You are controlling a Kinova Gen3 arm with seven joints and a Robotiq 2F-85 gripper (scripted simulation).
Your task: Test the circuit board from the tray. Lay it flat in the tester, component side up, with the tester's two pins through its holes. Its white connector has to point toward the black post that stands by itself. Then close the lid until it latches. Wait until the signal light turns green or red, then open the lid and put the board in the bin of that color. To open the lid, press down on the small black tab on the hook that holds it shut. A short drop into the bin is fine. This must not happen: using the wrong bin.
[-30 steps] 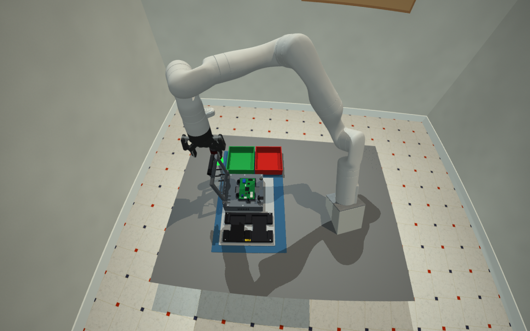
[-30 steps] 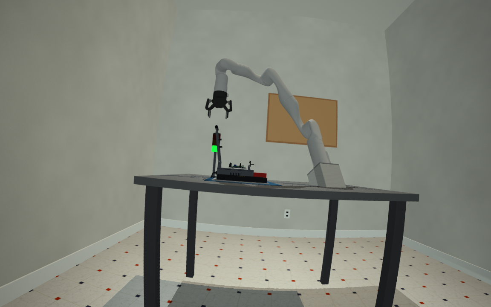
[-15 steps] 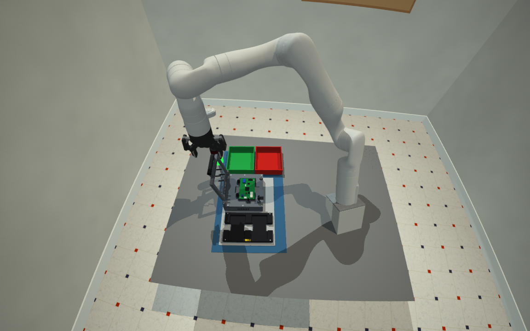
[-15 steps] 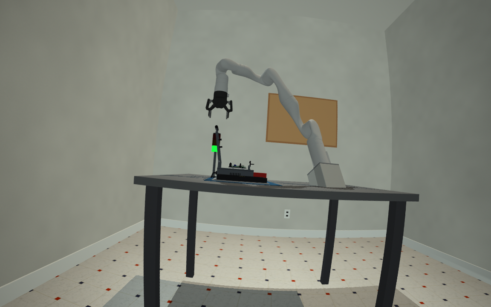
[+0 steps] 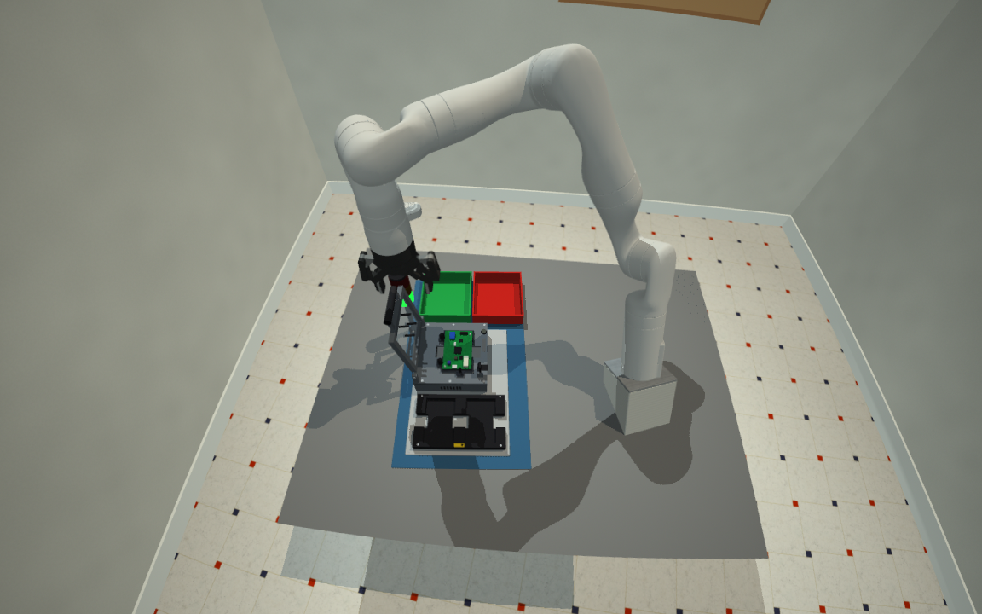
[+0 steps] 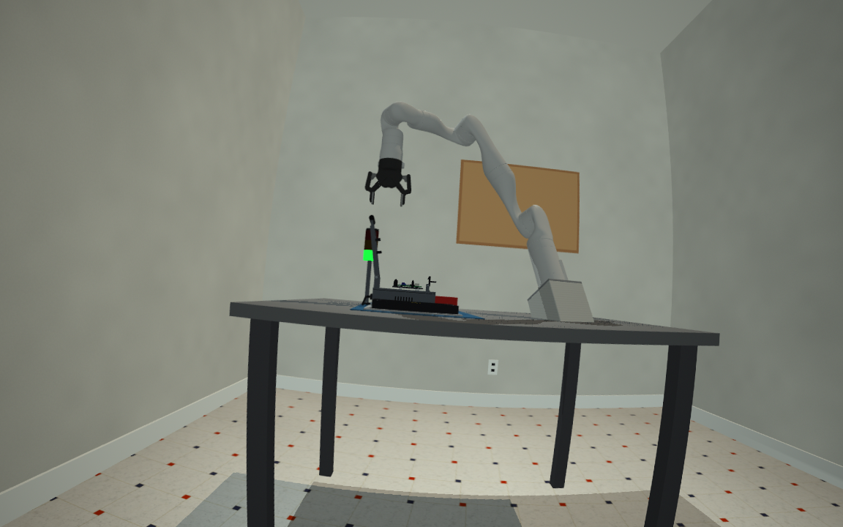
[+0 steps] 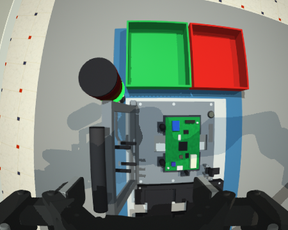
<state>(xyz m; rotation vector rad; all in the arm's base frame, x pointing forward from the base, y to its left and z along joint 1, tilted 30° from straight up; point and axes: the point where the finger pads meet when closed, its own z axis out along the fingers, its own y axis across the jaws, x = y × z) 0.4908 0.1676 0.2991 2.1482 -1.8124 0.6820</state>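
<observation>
Now: the green circuit board 250 mm below my hand, 90 mm behind it and 10 mm to the right of it. Also, from my hand: green bin (310 mm below, 200 mm to the right, 20 mm behind); then red bin (310 mm below, 220 mm to the right, 170 mm behind); then tester lid (140 mm below, 30 mm ahead).
</observation>
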